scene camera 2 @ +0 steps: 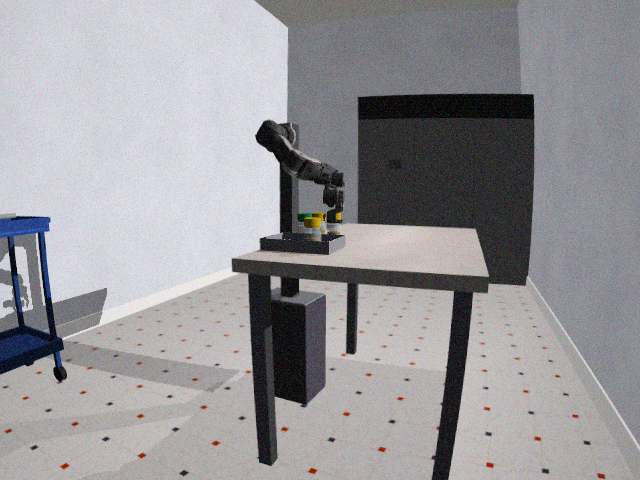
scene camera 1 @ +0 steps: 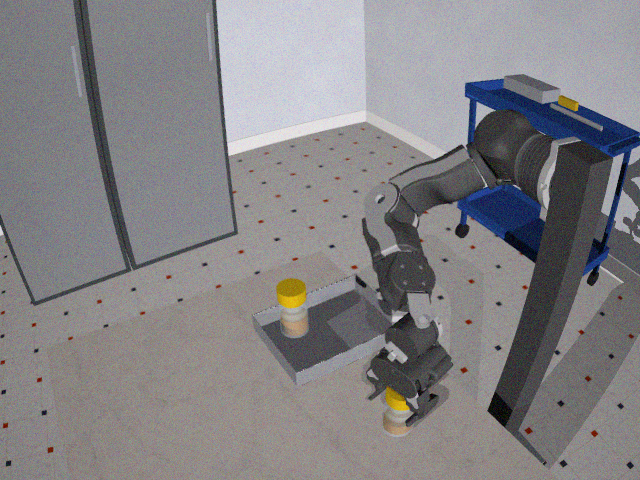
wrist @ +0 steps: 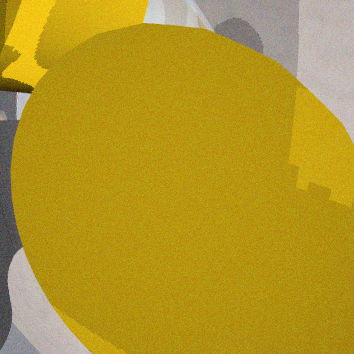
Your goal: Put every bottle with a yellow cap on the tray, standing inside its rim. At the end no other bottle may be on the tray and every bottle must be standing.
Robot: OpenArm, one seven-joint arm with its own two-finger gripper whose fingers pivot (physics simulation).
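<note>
My gripper (scene camera 1: 391,410) (scene camera 2: 336,213) is open, its fingers lowered around a standing yellow-capped bottle (scene camera 1: 395,424) (scene camera 2: 333,227) at the table's near part in scene camera 1. That bottle's cap (wrist: 175,190) fills most of the wrist view and hides the fingertips; contact cannot be made out. Another yellow-capped bottle (scene camera 2: 322,217) (wrist: 100,25) stands close beside it, hidden by the gripper in scene camera 1. A green-capped bottle (scene camera 2: 304,217) stands behind the tray in scene camera 2. A third yellow-capped bottle (scene camera 1: 294,321) (scene camera 2: 312,222) stands inside the grey tray (scene camera 1: 336,364) (scene camera 2: 294,245).
The table (scene camera 1: 170,413) (scene camera 2: 413,253) carries the tray and bottles. The arm's dark post (scene camera 1: 553,279) rises at the right in scene camera 1. A blue cart (scene camera 1: 483,90) (scene camera 2: 25,225) and a grey cabinet (scene camera 1: 165,129) stand away from the table.
</note>
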